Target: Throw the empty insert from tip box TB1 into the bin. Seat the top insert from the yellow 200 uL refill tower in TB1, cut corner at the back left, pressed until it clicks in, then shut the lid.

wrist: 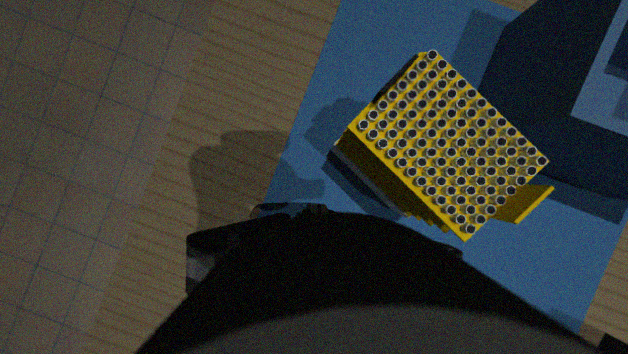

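The yellow 200 uL refill tower (pixel 452 140) stands on the blue mat (pixel 373 39), seen from above and turned at an angle. Its top insert is full of white tips. Stacked yellow inserts (pixel 386 180) show down its left side above a grey base (pixel 360 173). A yellow flap (pixel 529 202) sticks out at its lower right. My gripper's black body (pixel 314 246) fills the bottom of the wrist view, below and left of the tower. Its fingers are hidden behind it and are shut with nothing between them. Tip box TB1 and the loose insert are not in view.
A large dark blue body (pixel 549 88) stands on the mat behind the tower at the upper right. The wooden table top (pixel 241 88) lies left of the mat, and its edge drops to a tiled floor (pixel 65 132) further left.
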